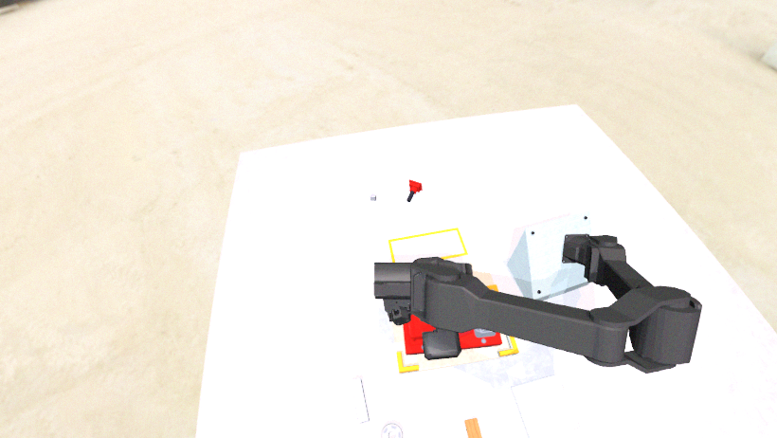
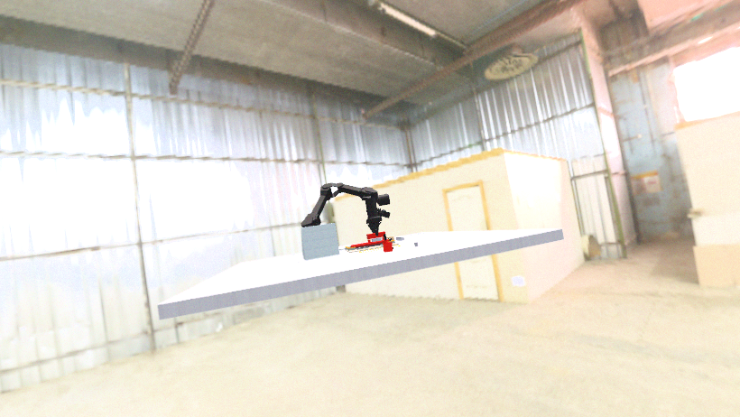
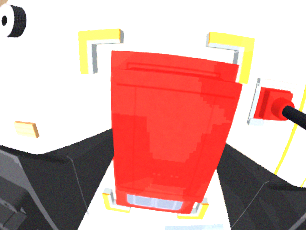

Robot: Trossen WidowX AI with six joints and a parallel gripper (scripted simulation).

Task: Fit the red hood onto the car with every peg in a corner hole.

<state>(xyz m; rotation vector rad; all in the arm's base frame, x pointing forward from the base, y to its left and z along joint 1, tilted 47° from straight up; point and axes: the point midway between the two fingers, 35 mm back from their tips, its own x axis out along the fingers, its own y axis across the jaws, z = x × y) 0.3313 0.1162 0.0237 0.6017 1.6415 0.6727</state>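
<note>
Right now the red hood is 10 mm above my gripper tip. Also, from my gripper tip: jig (40 mm behind, 20 mm to the right, 40 mm below); engine block (10 mm to the left, 30 mm below).
</note>
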